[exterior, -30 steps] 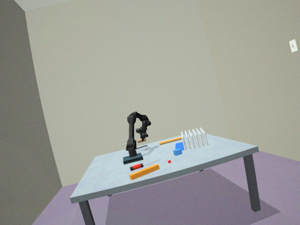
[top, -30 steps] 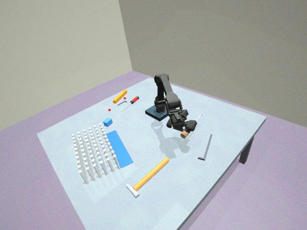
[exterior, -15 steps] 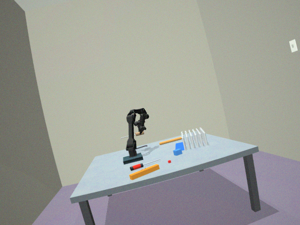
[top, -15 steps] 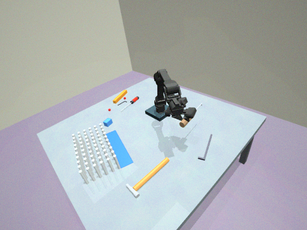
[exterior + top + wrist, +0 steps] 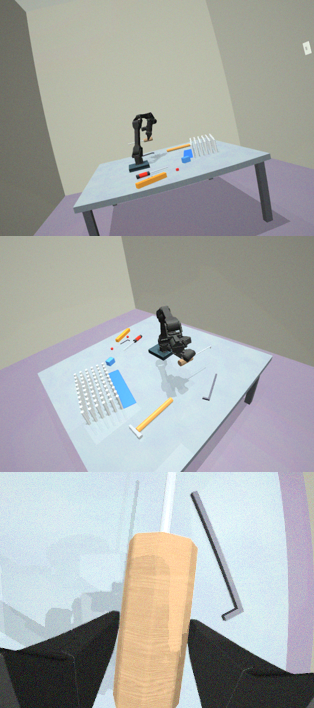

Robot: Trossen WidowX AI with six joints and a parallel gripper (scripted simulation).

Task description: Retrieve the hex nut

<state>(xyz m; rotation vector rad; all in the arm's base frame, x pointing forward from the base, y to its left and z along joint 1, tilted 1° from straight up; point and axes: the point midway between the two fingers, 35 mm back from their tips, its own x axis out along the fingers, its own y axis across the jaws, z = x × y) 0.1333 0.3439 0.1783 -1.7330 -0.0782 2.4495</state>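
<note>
Now: the blue taped strip 330 mm ahead of my gripper tip, 280 mm to the right of it and 180 mm below it. Round my gripper tip: hex key 770 mm to the right, 180 mm below; then thin-rod tool 110 mm behind, 10 mm to the left; then blue block 570 mm to the right, 260 mm ahead, 160 mm below.
</note>
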